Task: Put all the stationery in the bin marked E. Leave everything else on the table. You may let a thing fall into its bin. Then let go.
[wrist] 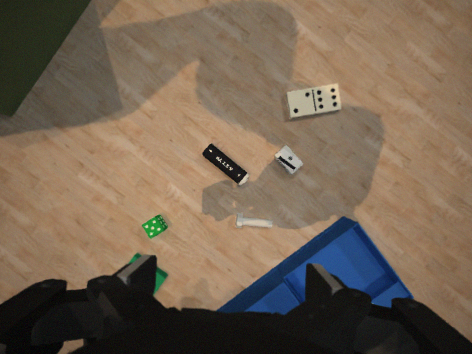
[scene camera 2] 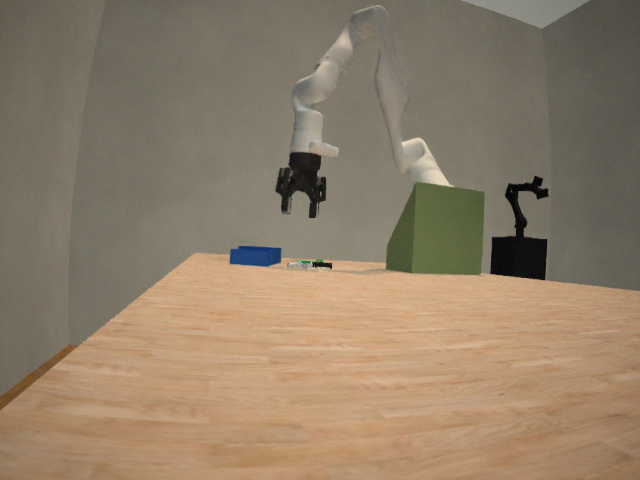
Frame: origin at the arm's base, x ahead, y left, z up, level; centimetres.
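Where they show: gripper, fingertip midpoint: (wrist: 230,276) (scene camera 2: 299,216); arm's base, origin of the base link: (scene camera 2: 448,215).
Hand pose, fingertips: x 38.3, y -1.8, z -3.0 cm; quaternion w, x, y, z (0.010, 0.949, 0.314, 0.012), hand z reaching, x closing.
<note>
Things, the pixels of their top centre, and the offset from my fingertips.
- black eraser, middle of its top: (wrist: 226,165) (scene camera 2: 320,262) dx -4.6, dy +4.7, dz -10.3 cm
- small silver-grey pencil sharpener, middle of its top: (wrist: 289,159) dx -0.3, dy +9.0, dz -10.6 cm
- white bolt-like piece, middle of its top: (wrist: 254,223) dx +1.1, dy +2.1, dz -10.4 cm
- blue divided bin, middle of its top: (wrist: 274,349) (scene camera 2: 258,247) dx +8.8, dy -5.0, dz -7.8 cm
- cream domino, middle of its top: (wrist: 314,100) (scene camera 2: 319,267) dx -2.0, dy +15.0, dz -11.0 cm
- green die, middle of its top: (wrist: 152,227) dx -6.2, dy -4.3, dz -10.1 cm
- green flat block, middle of its top: (wrist: 134,288) dx -3.9, dy -10.3, dz -10.7 cm
My gripper (scene camera 2: 299,212) (wrist: 230,276) is open and empty, high above the table. In the wrist view, a black eraser (wrist: 225,164) with a white end lies near the middle. A small silver-grey pencil sharpener (wrist: 289,160) lies to its right. A white bolt-like piece (wrist: 254,221) lies below them, near the blue divided bin (scene camera 2: 255,256) (wrist: 300,259). A cream domino (wrist: 314,101) lies at the upper right. A green die (wrist: 154,226) lies at the lower left, above a green flat block (wrist: 160,279) partly hidden by a finger. The letter E cannot be read in either view.
A tall green box-like block (scene camera 2: 448,229) (wrist: 35,45) stands right of the small things in the scene view and fills the wrist view's upper left corner. A black stand (scene camera 2: 518,257) with a small black arm (scene camera 2: 516,204) is farther right. The arm's shadow crosses the table.
</note>
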